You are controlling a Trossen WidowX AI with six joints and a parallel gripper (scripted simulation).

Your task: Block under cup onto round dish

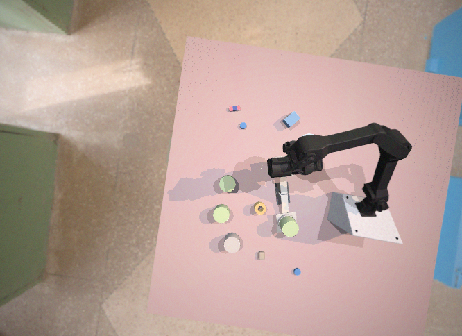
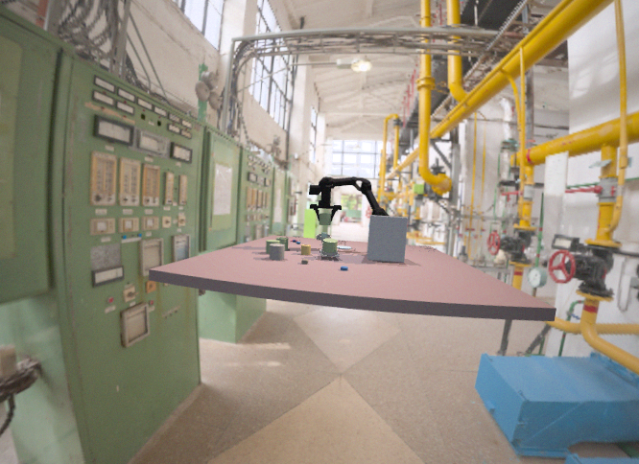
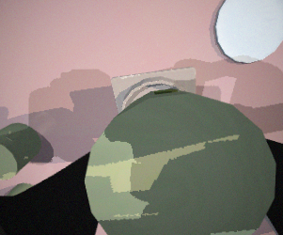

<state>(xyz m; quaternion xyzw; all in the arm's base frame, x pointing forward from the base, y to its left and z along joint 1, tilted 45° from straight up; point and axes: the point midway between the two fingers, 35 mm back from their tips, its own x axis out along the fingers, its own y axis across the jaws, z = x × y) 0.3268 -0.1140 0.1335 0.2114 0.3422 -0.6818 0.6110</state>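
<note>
My gripper tip is now 13 cm past the pale round dish, 9 cm to the left of it and 17 cm above it. Round my gripper tip: balance beam 1 cm behind, 14 cm to the left, 13 cm below; blue block 4 cm behind, 20 cm to the right, 15 cm below.
</note>
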